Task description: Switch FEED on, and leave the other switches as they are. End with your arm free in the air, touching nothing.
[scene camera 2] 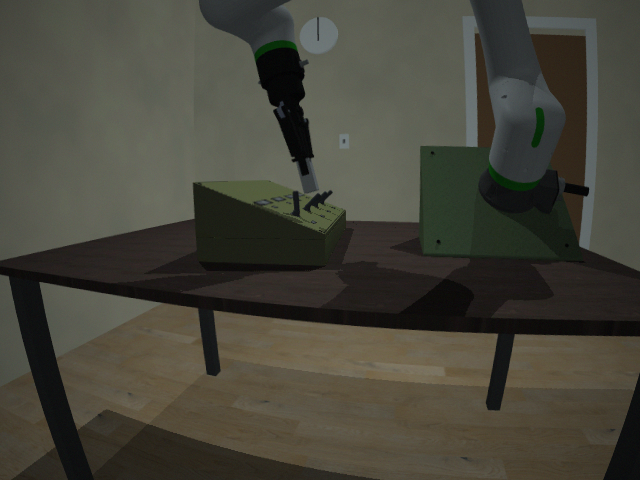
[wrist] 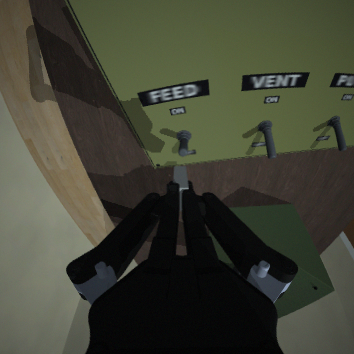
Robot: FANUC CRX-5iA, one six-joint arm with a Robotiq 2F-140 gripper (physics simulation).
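Places are measured from the arm's base along level axes (x ahead, y left, z up), in centimetres.
Where they show: gripper, fingertip midpoint: (scene camera 2: 311, 191) (wrist: 179, 175); arm's base at its link origin: (scene camera 2: 508, 189).
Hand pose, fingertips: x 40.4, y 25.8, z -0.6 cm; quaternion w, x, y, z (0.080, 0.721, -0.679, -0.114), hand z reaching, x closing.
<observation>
Each offset is from my fingertips to the top centre of the thing. "*": to the spot under its first point. Level surfaces: height alone.
The yellow-green switch box (scene camera 2: 258, 250) (wrist: 225, 45) stands on the table. Its FEED lever {dx +3.5, dy -0.2, dz +0.2 cm} (scene camera 2: 296, 203) (wrist: 184, 142), the nearest in the scene view, stands nearly upright there and looks short in the wrist view, below its ON label {* dx +7.8, dy +0.9, dz -3.1 cm} (wrist: 177, 111). The VENT lever {dx +5.0, dy -12.2, dz -0.7 cm} (wrist: 268, 139) and the lever to its right (wrist: 339, 133) look longer and slant toward the box's low edge. In the scene view the levers beyond FEED lean right. My gripper (scene camera 2: 310, 191) (wrist: 179, 175) is shut and empty, just above the sloping panel on FEED's low-edge side. A small gap shows between fingertips and FEED lever.
A large green wedge-shaped block (scene camera 2: 448, 201) (wrist: 275, 235) stands right of the box on the dark table {dz -13.4 cm} (scene camera 2: 289, 294), with a white arm section (scene camera 2: 524, 118) in front of it. Small square panels {* dx +9.6, dy +2.9, dz -2.2 cm} (scene camera 2: 262, 203) sit higher on the box's slope.
</observation>
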